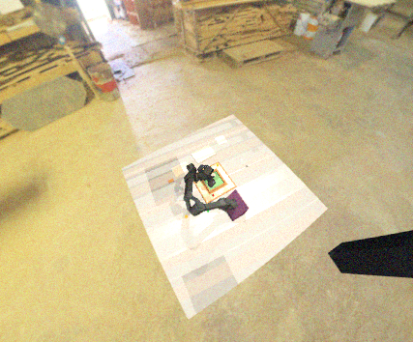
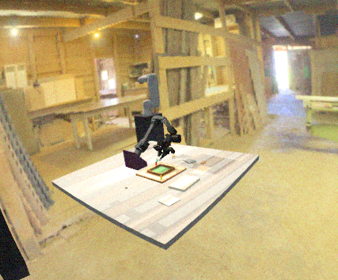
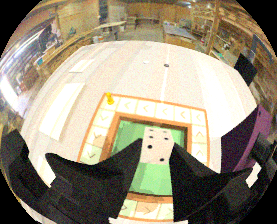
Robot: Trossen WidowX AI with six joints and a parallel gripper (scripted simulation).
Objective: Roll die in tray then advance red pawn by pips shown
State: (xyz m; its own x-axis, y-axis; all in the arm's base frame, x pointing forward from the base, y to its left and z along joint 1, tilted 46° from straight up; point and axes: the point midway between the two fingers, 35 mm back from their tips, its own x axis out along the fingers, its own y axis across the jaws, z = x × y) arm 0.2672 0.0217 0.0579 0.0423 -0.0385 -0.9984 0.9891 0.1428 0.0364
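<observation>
My gripper tip is now 1 cm above the white die. Also, from my gripper tip: red pawn 12 cm behind, 9 cm below, 6 cm to the left; then green tray 11 cm below; then yellow pawn 12 cm ahead, 10 cm to the right, 9 cm below.
</observation>
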